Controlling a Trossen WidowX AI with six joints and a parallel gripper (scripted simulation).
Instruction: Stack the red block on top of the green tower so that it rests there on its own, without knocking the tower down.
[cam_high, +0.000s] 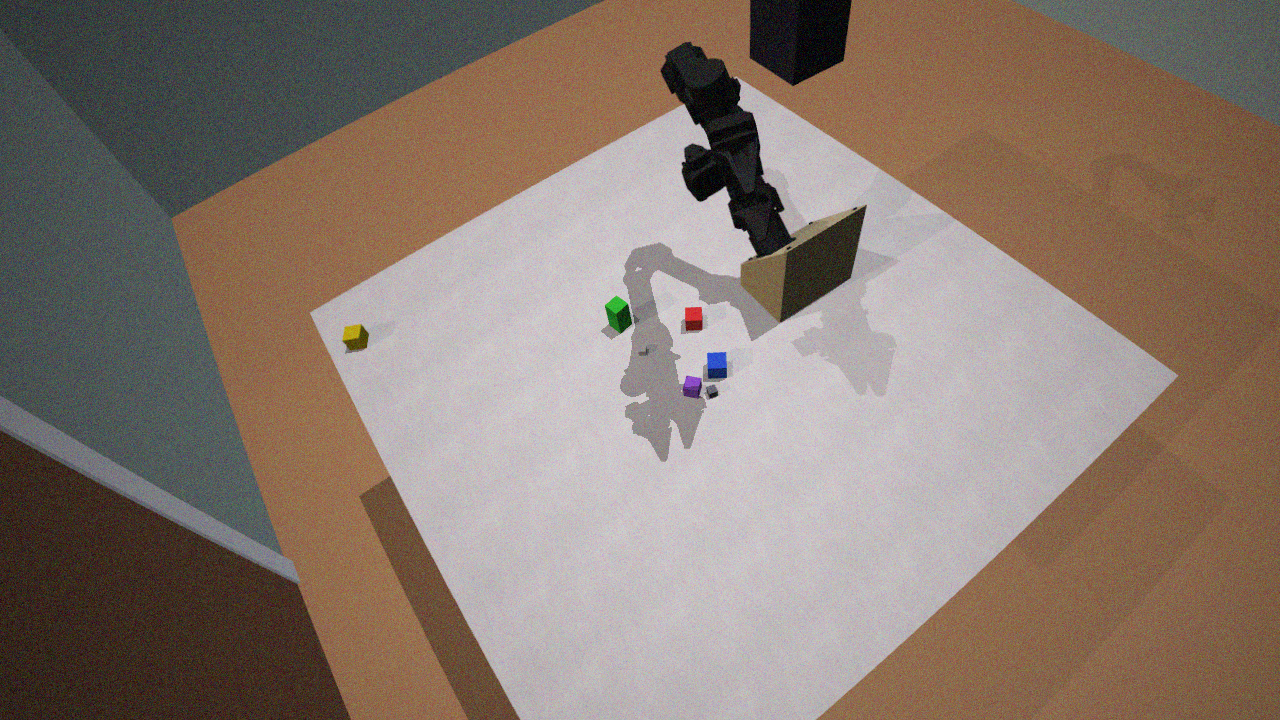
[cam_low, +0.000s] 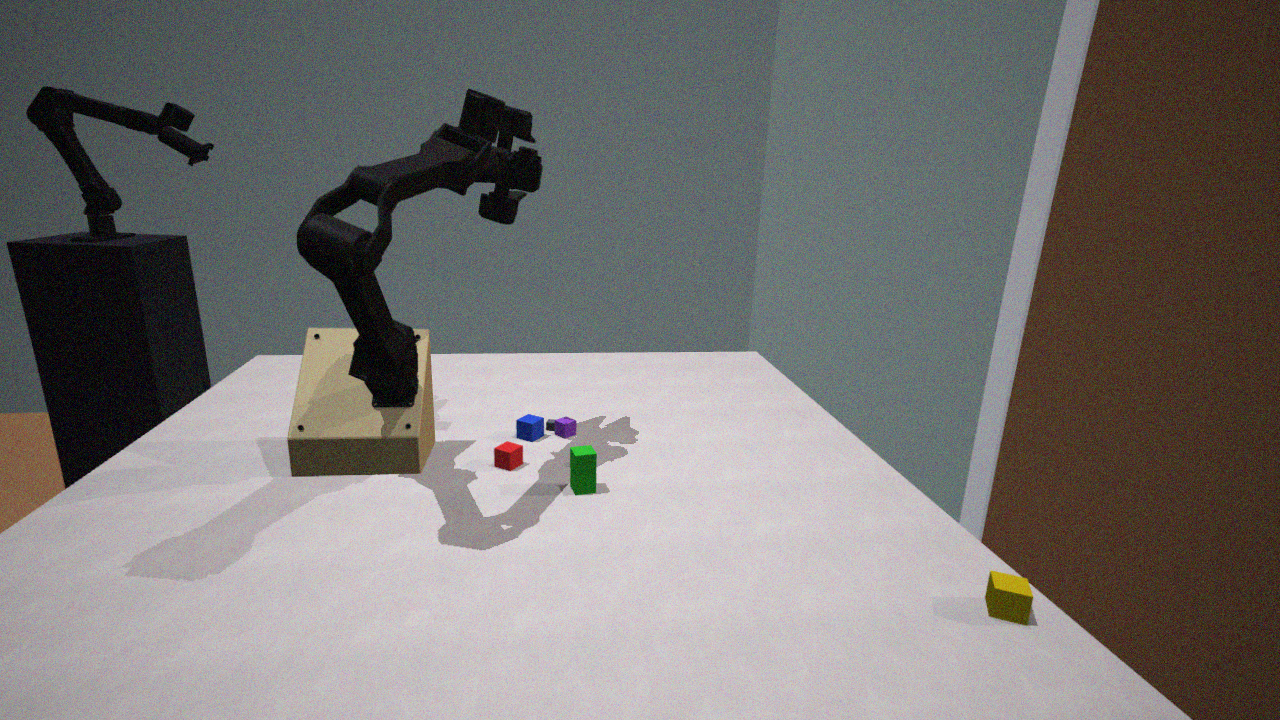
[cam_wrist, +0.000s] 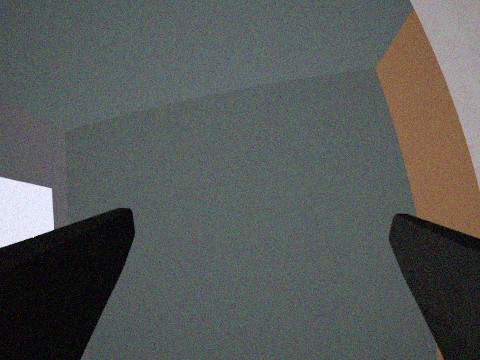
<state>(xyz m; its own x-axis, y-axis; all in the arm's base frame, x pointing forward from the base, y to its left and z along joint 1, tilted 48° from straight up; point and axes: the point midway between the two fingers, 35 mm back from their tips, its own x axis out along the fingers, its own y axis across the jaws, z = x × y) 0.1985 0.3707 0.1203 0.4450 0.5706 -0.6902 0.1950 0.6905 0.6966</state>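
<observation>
The red block lies 470 mm below my gripper tip, 220 mm to the right of it and 30 mm behind it. The rest, counted from my gripper tip: purple cube (470 mm below, 90 mm to the right, 70 mm ahead); then blue cube (470 mm below, 100 mm to the right); then small grey cube (480 mm below, 60 mm to the right, 40 mm ahead).
</observation>
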